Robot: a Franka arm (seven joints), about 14 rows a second.
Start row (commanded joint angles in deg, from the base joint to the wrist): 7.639, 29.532, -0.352, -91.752, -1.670, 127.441, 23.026
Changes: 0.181, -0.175, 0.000, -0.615, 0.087, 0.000, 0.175; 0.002, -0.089, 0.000, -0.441, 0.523, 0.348, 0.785; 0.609, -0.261, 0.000, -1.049, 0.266, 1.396, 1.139; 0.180, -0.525, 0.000, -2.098, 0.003, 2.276, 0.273; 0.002, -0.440, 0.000, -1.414, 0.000, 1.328, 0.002; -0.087, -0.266, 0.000, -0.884, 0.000, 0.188, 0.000; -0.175, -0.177, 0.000, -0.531, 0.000, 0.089, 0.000; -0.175, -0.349, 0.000, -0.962, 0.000, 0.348, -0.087; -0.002, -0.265, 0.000, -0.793, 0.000, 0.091, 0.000; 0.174, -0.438, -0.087, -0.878, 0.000, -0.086, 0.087
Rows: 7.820, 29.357, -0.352, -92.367, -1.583, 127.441, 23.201; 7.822, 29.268, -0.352, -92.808, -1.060, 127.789, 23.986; 8.431, 29.007, -0.352, -93.857, -0.794, 129.185, 25.125; 8.611, 28.482, -0.352, -95.955, -0.791, 131.461, 25.398; 8.613, 28.042, -0.352, -97.369, -0.791, 132.789, 25.400; 8.526, 27.776, -0.352, -98.253, -0.791, 132.977, 25.400; 8.351, 27.599, -0.352, -98.784, -0.791, 133.066, 25.400; 8.176, 27.250, -0.352, -99.746, -0.791, 133.414, 25.313; 8.174, 26.985, -0.352, -100.539, -0.791, 133.505, 25.313; 8.348, 26.547, -0.439, -101.417, -0.791, 133.419, 25.400
